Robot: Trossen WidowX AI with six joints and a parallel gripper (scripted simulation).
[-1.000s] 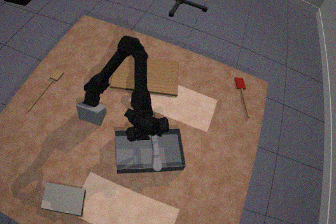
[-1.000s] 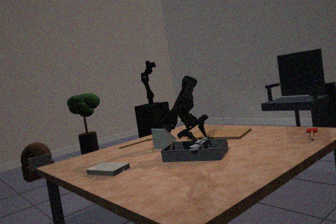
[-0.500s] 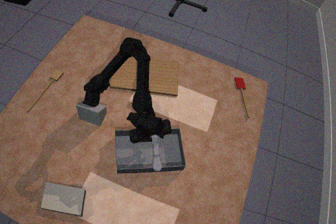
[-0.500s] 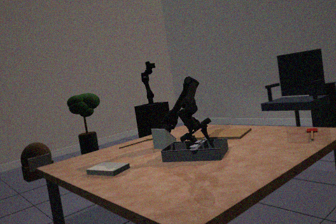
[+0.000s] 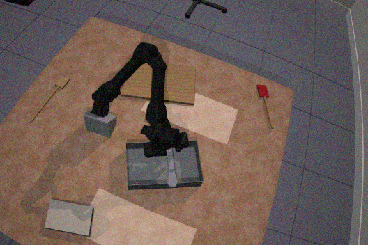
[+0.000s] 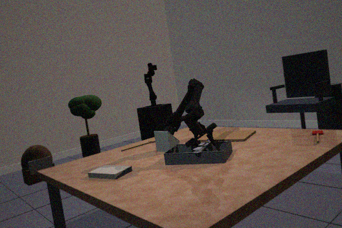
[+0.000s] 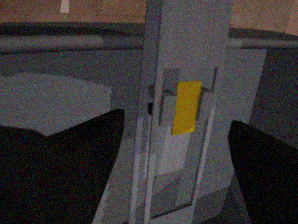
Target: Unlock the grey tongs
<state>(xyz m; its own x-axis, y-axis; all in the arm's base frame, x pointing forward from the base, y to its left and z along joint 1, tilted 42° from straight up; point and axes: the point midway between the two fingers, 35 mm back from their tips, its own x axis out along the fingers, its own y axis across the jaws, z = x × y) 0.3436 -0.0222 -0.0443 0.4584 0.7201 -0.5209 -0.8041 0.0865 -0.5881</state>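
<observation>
My gripper tip is now 30 mm below the yellow lock piece, 30 mm past it and 20 mm to the right of it. The rest, counted from my gripper tip: roasting tin: 70 mm to the right, 30 mm behind, 10 mm below; grey block: 420 mm to the right, 300 mm behind, 20 mm below; wooden board: 370 mm to the left, 180 mm behind, 30 mm below.
</observation>
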